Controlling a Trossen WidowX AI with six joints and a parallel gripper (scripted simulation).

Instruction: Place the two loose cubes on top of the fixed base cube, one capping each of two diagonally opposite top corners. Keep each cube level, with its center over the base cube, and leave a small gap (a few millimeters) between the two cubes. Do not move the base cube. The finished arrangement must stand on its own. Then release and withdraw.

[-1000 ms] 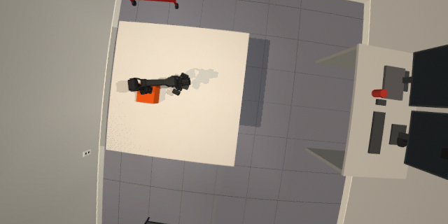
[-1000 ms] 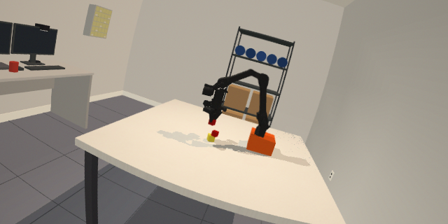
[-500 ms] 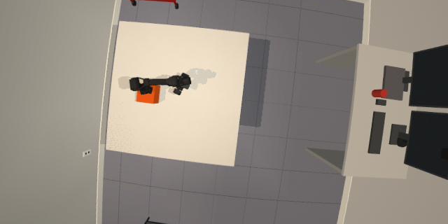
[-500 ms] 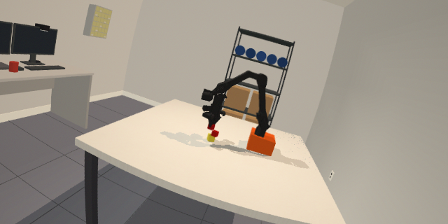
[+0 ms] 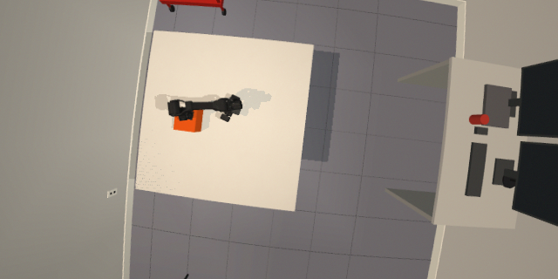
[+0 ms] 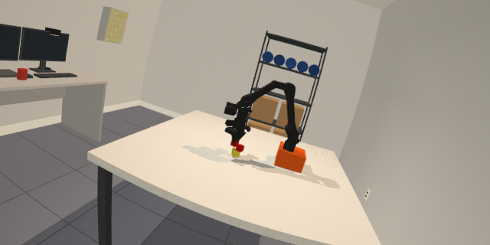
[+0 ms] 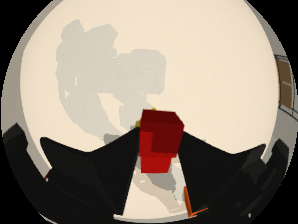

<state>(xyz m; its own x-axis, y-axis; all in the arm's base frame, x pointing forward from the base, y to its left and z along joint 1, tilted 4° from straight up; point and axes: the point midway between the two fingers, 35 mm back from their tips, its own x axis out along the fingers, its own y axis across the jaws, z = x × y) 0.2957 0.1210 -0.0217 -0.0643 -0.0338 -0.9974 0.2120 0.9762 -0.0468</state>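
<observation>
Right now the yellow base cube is 5 cm below my gripper tip and 2 cm behind it. Also, from my gripper tip: red cube (right at my gripper tip).
</observation>
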